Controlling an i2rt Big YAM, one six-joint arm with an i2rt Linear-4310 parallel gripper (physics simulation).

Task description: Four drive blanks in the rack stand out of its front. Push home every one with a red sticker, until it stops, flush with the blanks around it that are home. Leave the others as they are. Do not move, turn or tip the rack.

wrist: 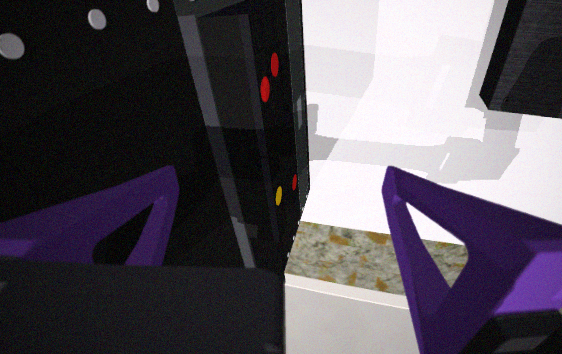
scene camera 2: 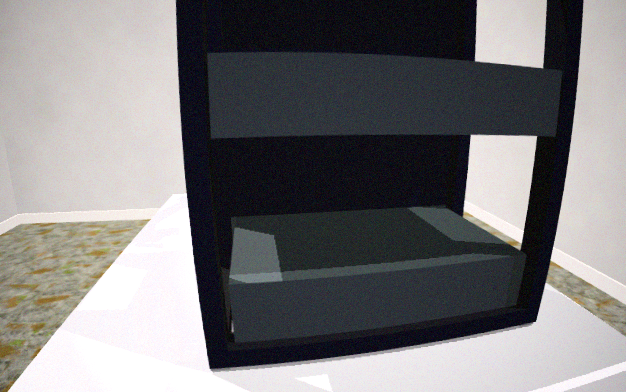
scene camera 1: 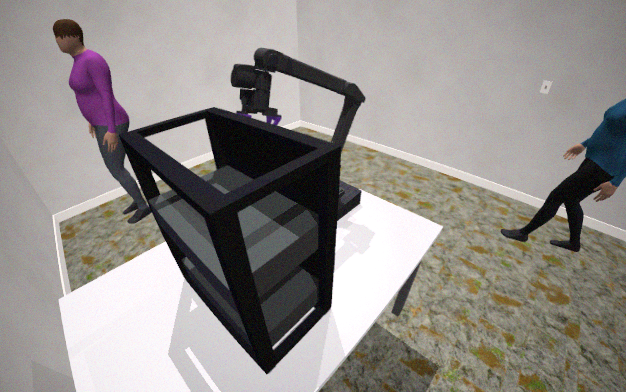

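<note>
The black rack (scene camera 1: 327,240) (scene camera 2: 196,150) stands upright on the table; the scene views do not show its blank fronts. In the wrist view, an upper red sticker (wrist: 274,64), a second red sticker (wrist: 265,89), a smaller red sticker (wrist: 294,182) and a yellow sticker (wrist: 278,195) show at a steep slant on dark blank faces, right of a long grey strip (wrist: 208,110). How far each blank stands out cannot be told. My gripper (scene camera 1: 259,119) (wrist: 280,177) is open and empty, pointing down on the rack's front side, near its top edge. The stickers show between the fingers in the wrist view.
Grey boxes fill an upper level (scene camera 1: 280,250) (scene camera 2: 380,97) and a lower level (scene camera 1: 290,300) (scene camera 2: 375,300) inside the rack. The white table (scene camera 1: 390,245) (scene camera 2: 125,320) carries rack and arm. A dark block (wrist: 530,75) shows at the wrist view's upper right. Two people stand beyond the table.
</note>
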